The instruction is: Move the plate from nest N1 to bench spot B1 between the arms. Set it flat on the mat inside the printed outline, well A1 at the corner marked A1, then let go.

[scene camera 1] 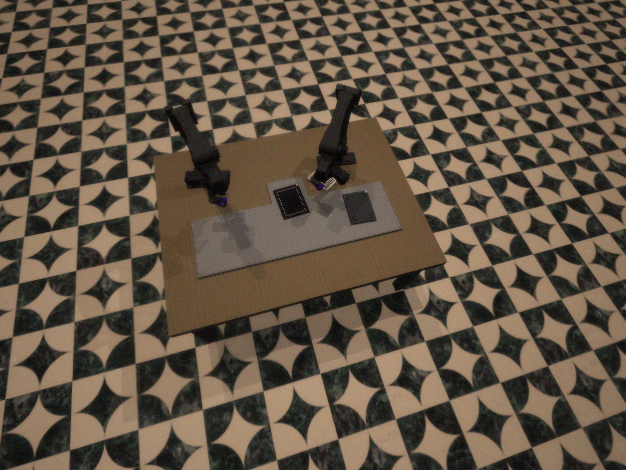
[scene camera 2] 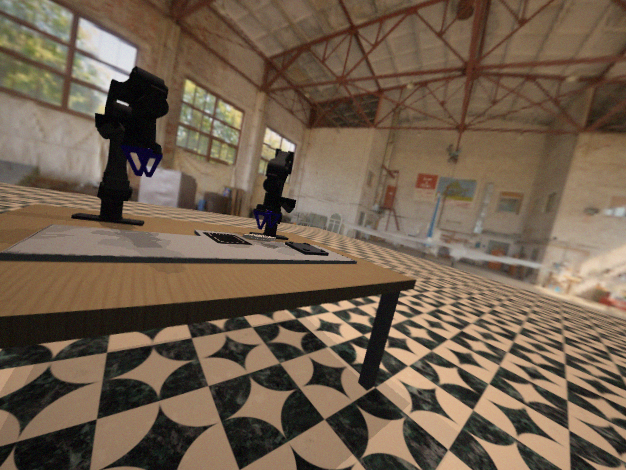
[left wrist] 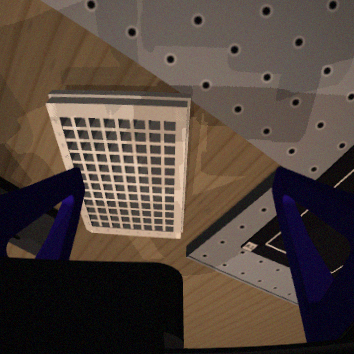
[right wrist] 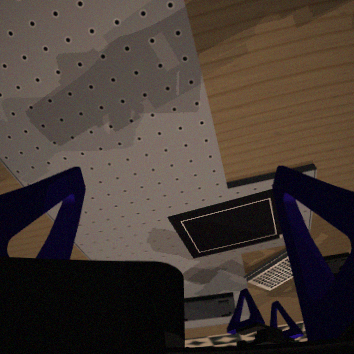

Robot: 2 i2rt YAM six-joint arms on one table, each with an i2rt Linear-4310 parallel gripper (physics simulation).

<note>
My left gripper is open, holding nothing. Also in view: a white well plate. My right gripper is open, with nothing in its grasp.
My left gripper shows as well in the right wrist view. My right gripper is seen too in the right wrist view.
</note>
